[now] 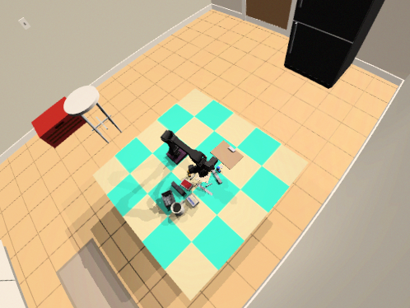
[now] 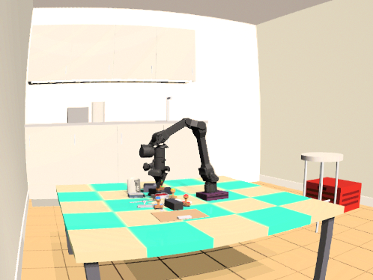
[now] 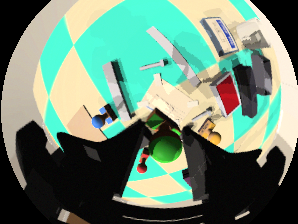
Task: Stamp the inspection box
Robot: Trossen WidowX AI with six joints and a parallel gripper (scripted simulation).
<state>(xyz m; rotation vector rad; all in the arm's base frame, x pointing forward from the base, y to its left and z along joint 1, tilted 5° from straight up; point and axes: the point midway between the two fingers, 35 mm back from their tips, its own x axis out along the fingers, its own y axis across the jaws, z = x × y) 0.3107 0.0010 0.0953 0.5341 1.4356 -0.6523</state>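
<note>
Right now my gripper tip is 70 mm short of the ruler, 80 mm to the left of it and 90 mm above it. The rest, counted from my gripper tip: green-knobbed stamp: right at my gripper tip; black block: 20 mm behind, 110 mm to the left, 70 mm below; orange-knobbed stamp: 110 mm behind, 60 mm to the right, 70 mm below.
</note>
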